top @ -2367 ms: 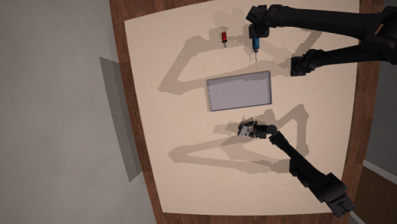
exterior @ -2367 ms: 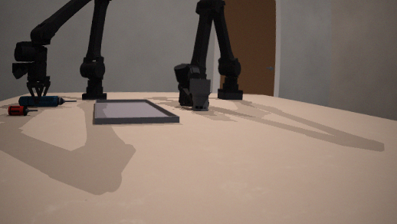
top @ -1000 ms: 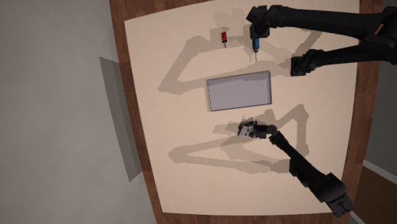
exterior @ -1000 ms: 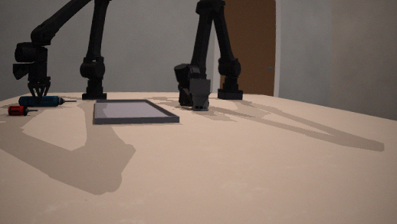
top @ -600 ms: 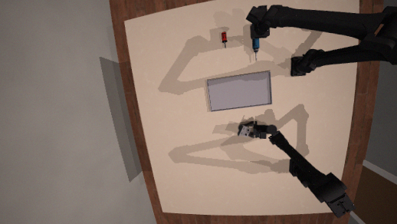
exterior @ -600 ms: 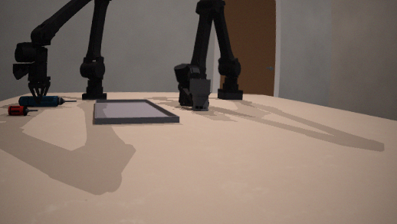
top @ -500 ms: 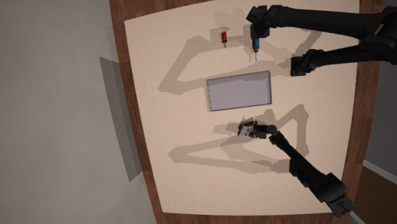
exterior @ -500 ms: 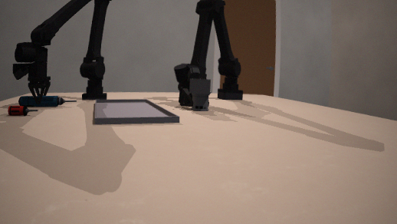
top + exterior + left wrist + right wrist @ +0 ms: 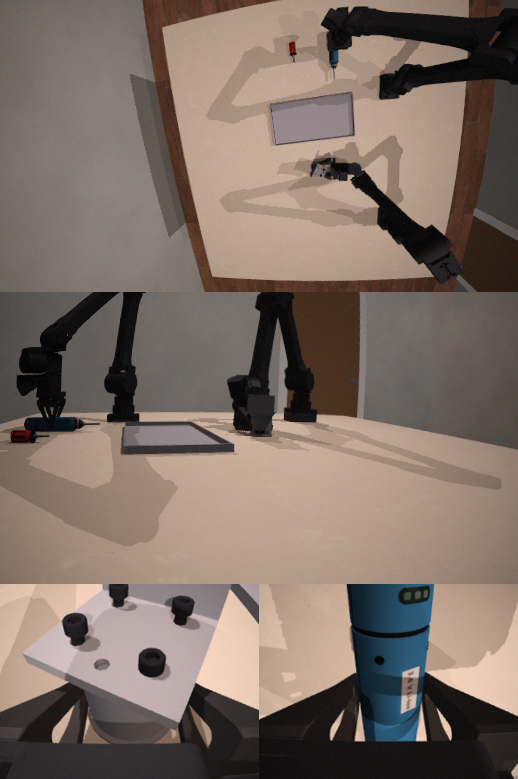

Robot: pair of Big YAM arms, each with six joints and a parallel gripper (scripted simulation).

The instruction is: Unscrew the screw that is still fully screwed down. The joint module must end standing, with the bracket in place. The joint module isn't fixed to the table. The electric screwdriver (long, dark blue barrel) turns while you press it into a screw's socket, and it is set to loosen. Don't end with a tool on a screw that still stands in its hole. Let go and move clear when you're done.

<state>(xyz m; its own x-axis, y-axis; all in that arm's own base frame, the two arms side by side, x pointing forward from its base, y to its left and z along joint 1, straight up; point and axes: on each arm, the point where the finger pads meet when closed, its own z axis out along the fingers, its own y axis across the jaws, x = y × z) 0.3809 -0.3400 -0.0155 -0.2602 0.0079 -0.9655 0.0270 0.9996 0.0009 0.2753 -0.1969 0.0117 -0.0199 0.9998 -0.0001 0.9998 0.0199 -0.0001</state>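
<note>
Right now the grey joint module is 1 cm above my left hand. Round my left hand: grey bracket (5 cm above); then screwdriver bit (12 cm behind, 47 cm to the right); then shallow grey tray (1 cm ahead, 26 cm to the right, 2 cm below).
</note>
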